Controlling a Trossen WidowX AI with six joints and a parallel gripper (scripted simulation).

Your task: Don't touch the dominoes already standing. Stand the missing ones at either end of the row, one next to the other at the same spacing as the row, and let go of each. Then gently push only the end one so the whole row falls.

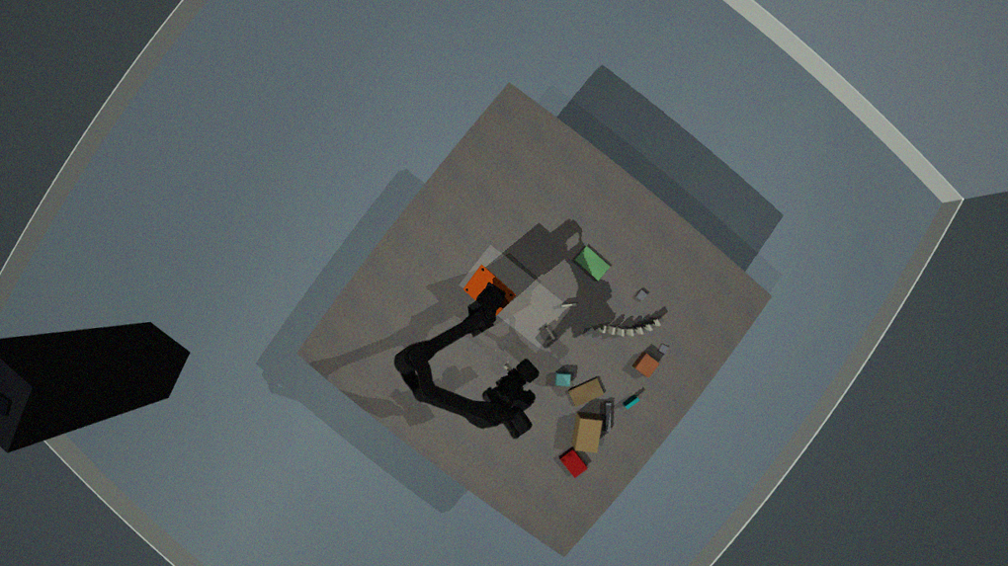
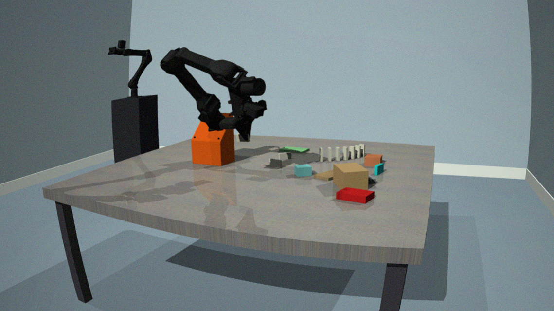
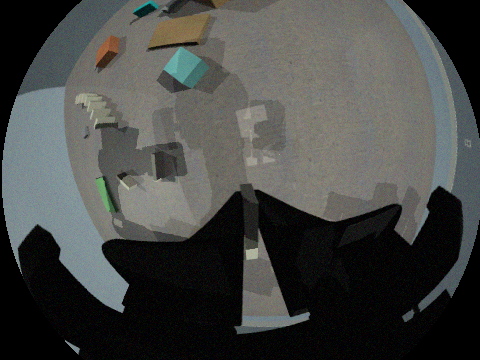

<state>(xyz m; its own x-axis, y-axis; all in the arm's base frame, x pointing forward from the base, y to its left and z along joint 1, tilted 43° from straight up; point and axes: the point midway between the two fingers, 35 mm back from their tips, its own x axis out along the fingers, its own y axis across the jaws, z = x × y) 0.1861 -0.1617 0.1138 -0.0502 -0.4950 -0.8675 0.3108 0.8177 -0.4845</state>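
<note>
Now: gripper tip 180 mm short of the cyan block, 110 mm above it and 50 mm to the right of it. Round my gripper tip: tan box: 350 mm ahead, 90 mm below, 70 mm to the right; flat tan slab: 280 mm ahead, 120 mm below, 50 mm to the left; red block: 380 mm ahead, 200 mm to the right, 110 mm below.
</note>
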